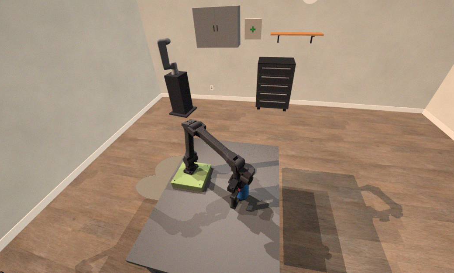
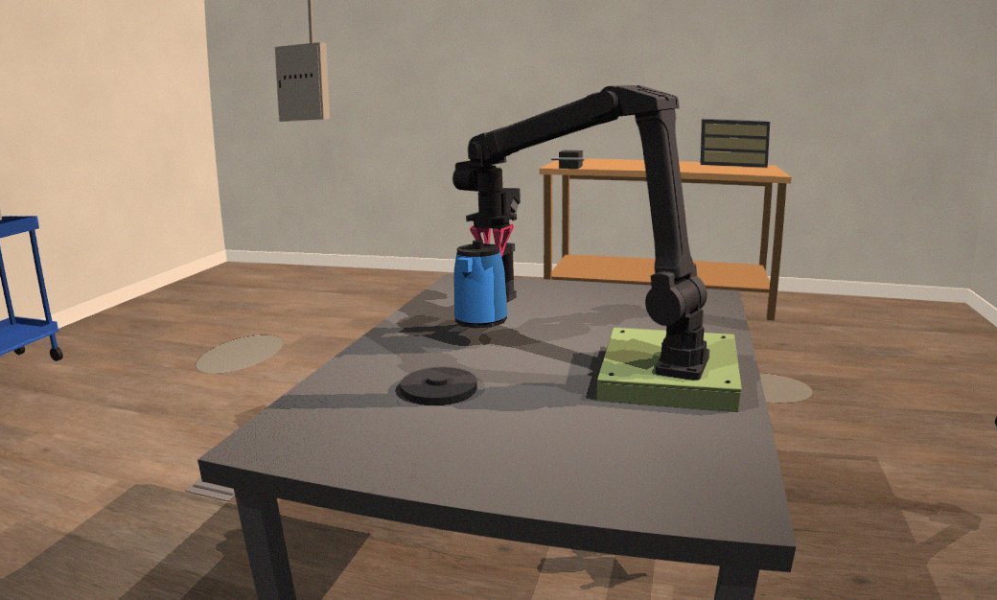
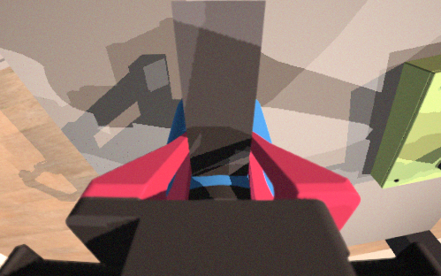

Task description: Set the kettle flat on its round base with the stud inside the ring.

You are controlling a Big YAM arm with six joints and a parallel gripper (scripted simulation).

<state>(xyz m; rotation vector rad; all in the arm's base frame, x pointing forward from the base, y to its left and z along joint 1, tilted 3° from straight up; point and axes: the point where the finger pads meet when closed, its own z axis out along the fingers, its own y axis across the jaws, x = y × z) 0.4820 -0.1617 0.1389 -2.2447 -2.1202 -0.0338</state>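
Now: the blue kettle 5 cm below my hand and 3 cm to the left of it. The rest, counted from my hand: round black base (34 cm to the left, 18 cm below, 5 cm behind).
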